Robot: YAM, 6 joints.
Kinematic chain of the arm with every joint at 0, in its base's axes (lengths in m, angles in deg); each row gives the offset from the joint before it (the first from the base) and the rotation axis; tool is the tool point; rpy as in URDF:
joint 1: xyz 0 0 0.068 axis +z
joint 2: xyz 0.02 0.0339 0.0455 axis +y
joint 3: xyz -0.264 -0.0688 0 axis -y
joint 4: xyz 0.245 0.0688 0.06 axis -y
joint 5: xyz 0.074 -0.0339 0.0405 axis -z
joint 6: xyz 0.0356 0 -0.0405 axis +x
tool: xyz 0 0 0 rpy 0 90 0
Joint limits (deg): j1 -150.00..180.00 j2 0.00..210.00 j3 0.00..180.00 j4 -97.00..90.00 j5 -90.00..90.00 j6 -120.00..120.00
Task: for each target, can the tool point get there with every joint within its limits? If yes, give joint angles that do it. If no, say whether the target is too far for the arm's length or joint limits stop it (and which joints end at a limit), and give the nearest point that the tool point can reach.
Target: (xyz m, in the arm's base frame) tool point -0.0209 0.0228 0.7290
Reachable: yes | joints -32.80 75.03 149.00 11.67 -12.78 37.88
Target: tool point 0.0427 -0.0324 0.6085
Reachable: yes | joints 141.64 46.12 85.90 71.90 1.85 -101.98
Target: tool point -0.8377 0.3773 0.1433
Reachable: no: too far | nearest point -0.5886 0.2651 0.1342 | short by 0.273 m
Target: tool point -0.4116 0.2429 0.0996
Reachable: yes | joints 149.33 134.48 97.11 -30.19 -1.75 67.07
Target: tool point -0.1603 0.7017 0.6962
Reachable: no: too far | nearest point -0.1116 0.4884 0.5140 | short by 0.285 m
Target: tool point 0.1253 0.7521 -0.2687
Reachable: no: too far | nearest point 0.0947 0.5686 -0.1729 | short by 0.209 m
